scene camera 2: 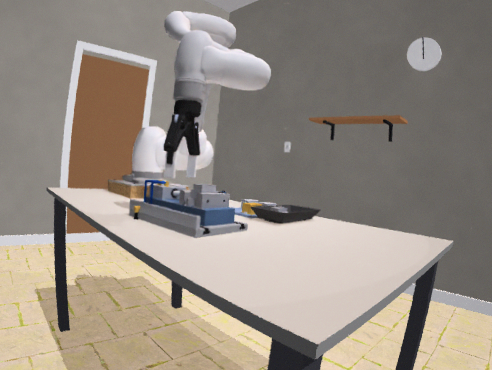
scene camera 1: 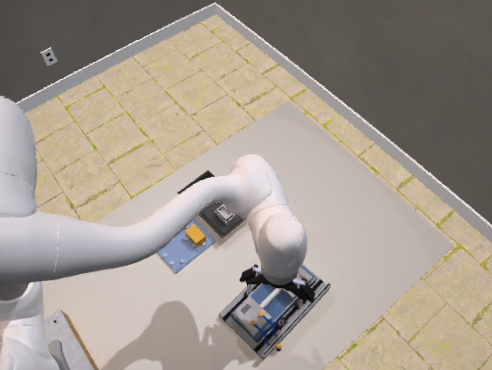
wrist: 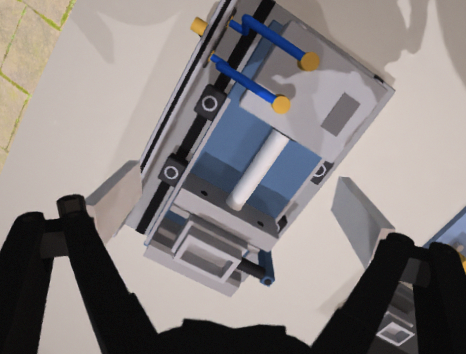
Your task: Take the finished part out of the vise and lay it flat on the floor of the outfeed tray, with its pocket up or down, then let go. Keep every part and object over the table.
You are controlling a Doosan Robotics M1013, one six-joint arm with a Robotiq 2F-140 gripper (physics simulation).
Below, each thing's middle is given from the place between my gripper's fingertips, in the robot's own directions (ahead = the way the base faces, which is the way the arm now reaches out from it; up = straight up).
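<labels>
The vise (scene camera 2: 210,216) is 9 cm below my hand, and it sits 2 cm to the left of my hand and 1 cm ahead of it.
</labels>
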